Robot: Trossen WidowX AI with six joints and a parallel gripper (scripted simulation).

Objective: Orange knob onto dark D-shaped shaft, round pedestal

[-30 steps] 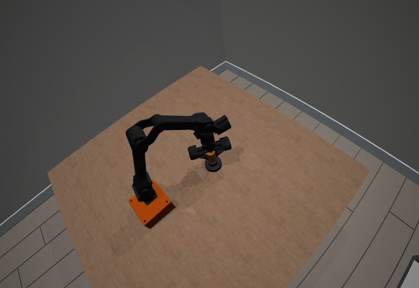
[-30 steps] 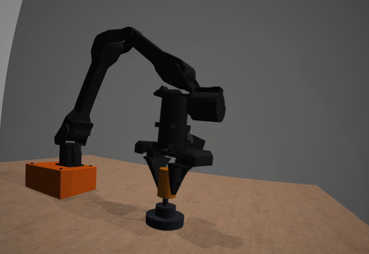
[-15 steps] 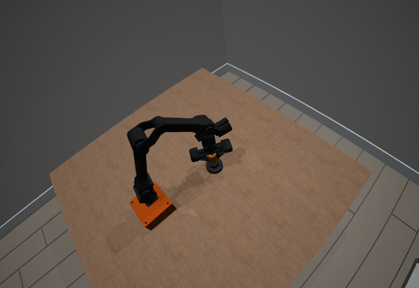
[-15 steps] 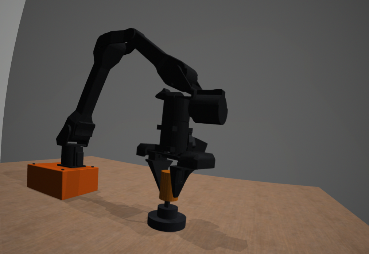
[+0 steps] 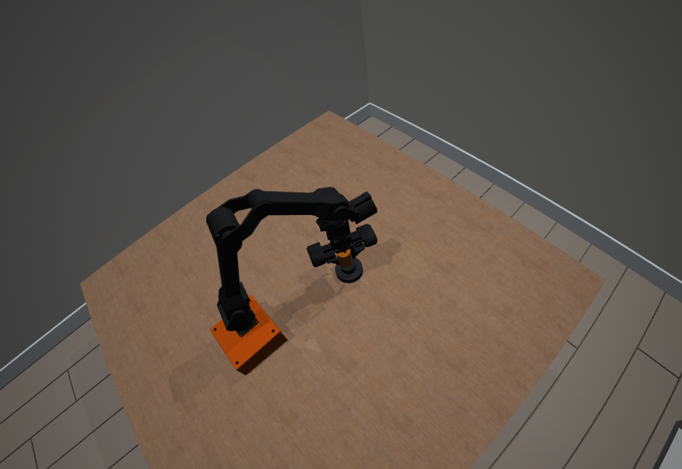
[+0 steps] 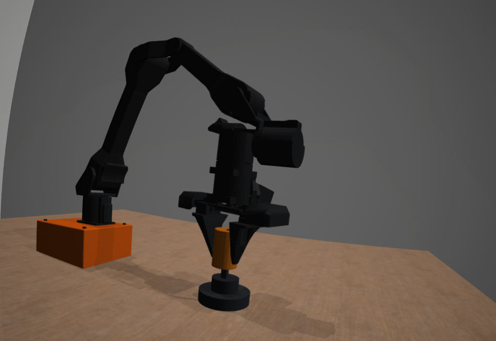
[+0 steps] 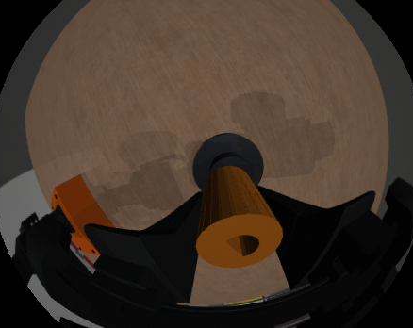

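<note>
Right now the orange knob is 2 cm above my gripper tip. The rest, counted from my gripper tip: pedestal: 4 cm below.
</note>
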